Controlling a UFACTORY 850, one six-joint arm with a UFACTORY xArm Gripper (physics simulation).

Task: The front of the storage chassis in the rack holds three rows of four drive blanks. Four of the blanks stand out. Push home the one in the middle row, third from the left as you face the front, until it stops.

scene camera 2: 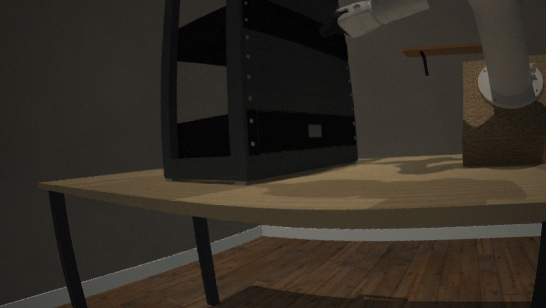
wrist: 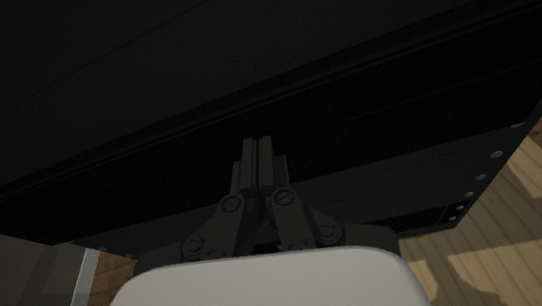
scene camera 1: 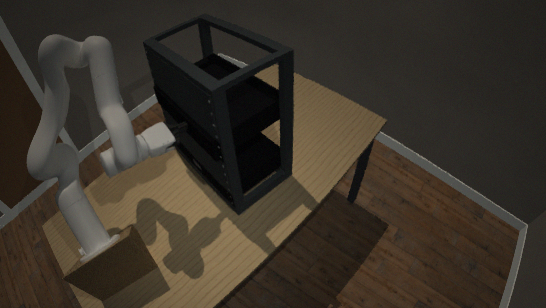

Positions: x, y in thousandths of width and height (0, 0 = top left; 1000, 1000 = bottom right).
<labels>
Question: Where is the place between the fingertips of my gripper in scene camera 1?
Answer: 342, 407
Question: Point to a dark rack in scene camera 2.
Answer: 532, 343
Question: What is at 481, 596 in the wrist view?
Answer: My gripper.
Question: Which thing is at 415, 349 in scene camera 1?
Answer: A dark rack.
</labels>
